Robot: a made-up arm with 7 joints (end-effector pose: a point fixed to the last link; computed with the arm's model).
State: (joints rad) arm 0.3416 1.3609 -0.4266 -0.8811 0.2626 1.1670 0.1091
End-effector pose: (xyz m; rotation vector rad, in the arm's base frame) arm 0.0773 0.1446 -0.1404 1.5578 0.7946 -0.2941
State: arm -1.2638 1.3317 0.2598 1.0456 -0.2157 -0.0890 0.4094
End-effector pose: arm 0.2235 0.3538 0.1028 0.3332 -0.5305 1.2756
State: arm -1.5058 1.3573 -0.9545 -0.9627 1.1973 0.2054 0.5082
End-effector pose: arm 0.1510 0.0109 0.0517 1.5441 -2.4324 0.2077
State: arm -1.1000 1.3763 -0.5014 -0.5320 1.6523 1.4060 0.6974
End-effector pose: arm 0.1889 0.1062 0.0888 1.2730 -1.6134 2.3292
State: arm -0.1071 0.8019 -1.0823 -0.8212 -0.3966 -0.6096 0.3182
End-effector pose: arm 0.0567 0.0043 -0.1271 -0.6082 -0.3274 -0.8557
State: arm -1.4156 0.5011 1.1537 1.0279 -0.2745 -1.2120 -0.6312
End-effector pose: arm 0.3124 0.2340 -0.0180 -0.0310 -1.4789 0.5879
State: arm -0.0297 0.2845 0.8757 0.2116 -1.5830 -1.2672 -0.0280
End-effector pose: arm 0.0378 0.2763 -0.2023 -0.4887 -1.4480 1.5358
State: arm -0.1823 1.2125 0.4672 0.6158 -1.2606 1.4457 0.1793
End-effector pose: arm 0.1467 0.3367 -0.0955 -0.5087 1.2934 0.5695
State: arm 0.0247 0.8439 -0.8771 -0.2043 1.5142 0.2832 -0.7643
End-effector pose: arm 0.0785 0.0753 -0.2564 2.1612 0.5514 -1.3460
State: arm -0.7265 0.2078 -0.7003 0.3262 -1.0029 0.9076 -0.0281
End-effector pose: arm 0.2318 -0.0654 -0.2254 -0.1502 1.1406 -0.9263
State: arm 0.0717 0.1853 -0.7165 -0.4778 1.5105 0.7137 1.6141
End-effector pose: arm 0.1095 -0.0217 -0.1862 1.0623 -1.1101 1.3214
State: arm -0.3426 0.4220 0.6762 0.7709 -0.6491 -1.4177 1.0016
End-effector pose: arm 0.1406 0.2614 -0.2121 -0.4010 -1.1268 1.8855
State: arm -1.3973 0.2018 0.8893 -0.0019 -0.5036 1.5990 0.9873
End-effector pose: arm 0.3065 0.1218 0.0356 -0.4784 0.5928 0.5592
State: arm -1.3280 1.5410 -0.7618 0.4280 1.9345 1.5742 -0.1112
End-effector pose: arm 0.2279 0.2264 0.1174 -1.7411 0.1593 -2.2946
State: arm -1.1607 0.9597 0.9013 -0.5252 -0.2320 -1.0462 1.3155
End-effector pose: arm 0.0661 0.1718 0.1204 1.0458 2.9197 -0.4933
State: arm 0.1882 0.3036 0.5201 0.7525 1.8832 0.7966 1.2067
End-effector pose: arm -0.0240 0.2498 -0.2976 2.9079 0.3298 0.4206
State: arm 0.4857 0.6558 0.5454 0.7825 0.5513 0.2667 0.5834
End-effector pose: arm -0.0999 0.3319 -0.2280 1.5774 1.3750 0.8890
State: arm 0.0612 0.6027 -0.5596 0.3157 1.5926 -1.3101 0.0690
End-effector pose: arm 0.0281 0.0961 -0.3075 0.9354 -0.4947 -2.1074
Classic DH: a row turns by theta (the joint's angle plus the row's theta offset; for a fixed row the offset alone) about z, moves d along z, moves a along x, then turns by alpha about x. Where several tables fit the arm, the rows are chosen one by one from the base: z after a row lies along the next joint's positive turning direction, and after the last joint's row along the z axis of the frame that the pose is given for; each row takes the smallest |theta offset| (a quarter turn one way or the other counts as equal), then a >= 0, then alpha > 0; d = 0 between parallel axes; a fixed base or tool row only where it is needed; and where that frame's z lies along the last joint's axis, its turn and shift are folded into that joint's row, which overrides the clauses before.
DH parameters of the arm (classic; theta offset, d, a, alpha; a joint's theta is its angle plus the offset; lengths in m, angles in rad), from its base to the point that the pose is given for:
base (fixed): -0.071 0 0 -1.3004
joint 1: -1.3111 0.0424 -0.0154 -1.5708
joint 2: 1.2915 0 -0.006 1.5708
joint 3: 1.5708 -0.1985 0.0184 -1.5708
joint 4: 1.5708 0.002 0.0102 1.5708
joint 5: 0 0.1512 -0.0003 -1.5708
joint 6: -1.5708 0 0.0444 1.5708
joint 7: 0 0 0 0

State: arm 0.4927 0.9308 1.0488 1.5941 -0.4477 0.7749 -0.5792
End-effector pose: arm -0.2045 0.3270 -0.1623 -1.0071 1.2584 1.4333
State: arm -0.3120 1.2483 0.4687 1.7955 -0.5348 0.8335 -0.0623
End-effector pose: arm -0.0059 0.3825 -0.1567 -0.6064 1.4197 1.4532
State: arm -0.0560 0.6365 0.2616 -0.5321 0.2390 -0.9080 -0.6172
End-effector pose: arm 0.1457 0.1275 -0.0787 1.2808 -0.9533 -0.8679
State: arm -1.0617 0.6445 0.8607 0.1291 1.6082 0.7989 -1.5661
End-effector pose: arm 0.2127 0.2773 0.0372 0.2939 0.7993 0.3764
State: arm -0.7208 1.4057 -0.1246 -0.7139 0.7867 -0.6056 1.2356
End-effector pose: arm 0.1738 0.0763 0.0280 0.7582 -2.3863 -0.2418
